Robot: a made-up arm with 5 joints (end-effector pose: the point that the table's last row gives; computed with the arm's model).
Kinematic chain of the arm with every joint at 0, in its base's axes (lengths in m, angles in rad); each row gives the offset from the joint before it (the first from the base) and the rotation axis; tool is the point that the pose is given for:
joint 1: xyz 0 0 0.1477 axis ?
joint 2: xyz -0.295 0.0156 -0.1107 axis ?
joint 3: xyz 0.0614 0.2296 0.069 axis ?
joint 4: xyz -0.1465 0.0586 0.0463 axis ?
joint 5: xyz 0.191 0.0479 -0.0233 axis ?
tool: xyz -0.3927 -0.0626 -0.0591
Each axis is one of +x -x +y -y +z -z.
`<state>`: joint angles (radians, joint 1 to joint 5).
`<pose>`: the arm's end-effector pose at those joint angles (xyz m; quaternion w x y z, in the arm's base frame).
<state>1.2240 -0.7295 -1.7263 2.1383 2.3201</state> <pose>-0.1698 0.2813 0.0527 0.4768 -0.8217 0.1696 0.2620</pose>
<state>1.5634 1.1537 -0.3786 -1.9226 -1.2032</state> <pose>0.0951 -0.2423 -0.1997 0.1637 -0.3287 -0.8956 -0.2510</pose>
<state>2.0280 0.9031 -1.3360 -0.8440 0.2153</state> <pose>0.2104 0.3930 -0.1645 0.1708 0.4378 -0.8630 -0.1853</pose>
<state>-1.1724 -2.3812 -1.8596 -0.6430 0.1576</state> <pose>-0.1491 -0.3691 0.2701 0.3469 -0.2243 -0.3855 0.8251</pose>
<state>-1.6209 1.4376 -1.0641 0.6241 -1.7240</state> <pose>0.4002 0.0129 0.0296 0.4184 -0.2747 -0.4881 -0.7150</pose>
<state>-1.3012 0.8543 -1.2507 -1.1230 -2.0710</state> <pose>0.0568 -0.2354 0.2267 0.6238 -0.4732 -0.6000 0.1641</pose>
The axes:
joint 1: -y
joint 2: +x
joint 3: +y
joint 4: +x
joint 5: +y

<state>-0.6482 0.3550 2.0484 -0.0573 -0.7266</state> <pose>-0.1039 0.1209 0.6506 0.5464 0.1705 0.8154 0.0862</pose>
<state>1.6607 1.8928 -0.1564 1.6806 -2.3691</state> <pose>-0.3555 -0.3319 0.2358 0.0216 0.9105 0.2262 -0.3455</pose>
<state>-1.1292 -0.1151 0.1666 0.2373 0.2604</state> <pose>-0.2011 0.3046 0.6814 0.7116 0.0491 0.6997 -0.0388</pose>
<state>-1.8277 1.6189 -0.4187 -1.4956 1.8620</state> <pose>0.5628 -0.2067 0.1836 0.2615 -0.0638 -0.9406 0.2067</pose>
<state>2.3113 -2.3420 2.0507 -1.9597 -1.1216</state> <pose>0.0659 0.0960 0.1925 0.8717 -0.2684 0.1595 -0.3777</pose>
